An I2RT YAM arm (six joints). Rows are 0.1 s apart.
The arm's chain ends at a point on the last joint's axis. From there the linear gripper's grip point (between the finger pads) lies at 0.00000 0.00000 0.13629 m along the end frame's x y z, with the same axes.
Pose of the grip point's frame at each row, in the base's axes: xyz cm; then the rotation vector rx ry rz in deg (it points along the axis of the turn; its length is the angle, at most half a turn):
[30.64 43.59 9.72 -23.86 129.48 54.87]
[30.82 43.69 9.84 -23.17 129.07 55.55]
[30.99 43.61 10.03 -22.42 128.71 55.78]
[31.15 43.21 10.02 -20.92 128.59 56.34]
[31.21 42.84 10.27 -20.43 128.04 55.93]
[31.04 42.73 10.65 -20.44 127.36 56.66]
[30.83 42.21 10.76 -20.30 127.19 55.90]
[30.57 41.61 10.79 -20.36 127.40 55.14]
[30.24 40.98 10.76 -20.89 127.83 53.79]
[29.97 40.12 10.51 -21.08 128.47 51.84]
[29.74 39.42 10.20 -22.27 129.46 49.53]
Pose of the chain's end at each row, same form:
[24.71 33.66 16.93 -23.86 129.48 54.87]
[24.84 33.70 16.92 -23.17 129.07 55.55]
[24.91 33.61 17.02 -22.42 128.71 55.78]
[24.96 33.21 16.91 -20.92 128.59 56.34]
[24.86 32.89 17.09 -20.43 128.04 55.93]
[24.68 32.68 17.31 -20.44 127.36 56.66]
[24.35 32.25 17.44 -20.30 127.19 55.90]
[24.04 31.74 17.55 -20.36 127.40 55.14]
[23.67 31.25 17.69 -20.89 127.83 53.79]
[23.30 30.64 17.67 -21.08 128.47 51.84]
[23.08 30.19 17.70 -22.27 129.46 49.53]

